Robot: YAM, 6 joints.
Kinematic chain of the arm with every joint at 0, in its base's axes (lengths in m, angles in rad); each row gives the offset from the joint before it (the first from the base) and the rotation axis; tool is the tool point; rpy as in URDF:
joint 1: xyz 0 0 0.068 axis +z
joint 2: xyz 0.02 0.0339 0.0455 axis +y
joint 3: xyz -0.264 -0.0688 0 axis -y
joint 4: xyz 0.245 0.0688 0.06 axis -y
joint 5: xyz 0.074 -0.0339 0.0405 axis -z
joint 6: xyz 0.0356 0 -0.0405 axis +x
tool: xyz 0 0 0 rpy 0 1.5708 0
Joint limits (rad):
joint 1: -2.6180..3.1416
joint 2: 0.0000..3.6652
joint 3: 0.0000..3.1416
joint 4: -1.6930..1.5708
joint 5: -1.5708..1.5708
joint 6: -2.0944..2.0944
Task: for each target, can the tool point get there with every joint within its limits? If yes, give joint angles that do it. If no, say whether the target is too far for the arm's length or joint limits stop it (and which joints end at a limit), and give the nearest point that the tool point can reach.
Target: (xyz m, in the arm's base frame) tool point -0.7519 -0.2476 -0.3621
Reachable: no: too far | nearest point -0.4831 -0.2595 -0.2140 | short by 0.307 m
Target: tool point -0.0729 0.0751 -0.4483
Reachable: no: joint limits stop it (at a limit: joint 2) | nearest point -0.0931 0.0959 -0.3616 | short by 0.091 m
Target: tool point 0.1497 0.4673 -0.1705
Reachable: yes | joints 1.1914 3.2114 2.0887 0.1278 -1.2757 -1.4372
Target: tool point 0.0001 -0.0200 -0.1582
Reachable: yes | joints 0.0562 3.3463 0.6797 0.0589 0.5958 0.7857
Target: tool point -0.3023 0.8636 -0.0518
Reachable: no: too far | nearest point -0.2099 0.5997 -0.0002 | short by 0.284 m
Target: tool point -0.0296 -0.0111 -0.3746
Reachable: no: joint limits stop it (at a limit: joint 1, joint 2) | nearest point -0.0530 -0.0283 -0.3273 | short by 0.056 m
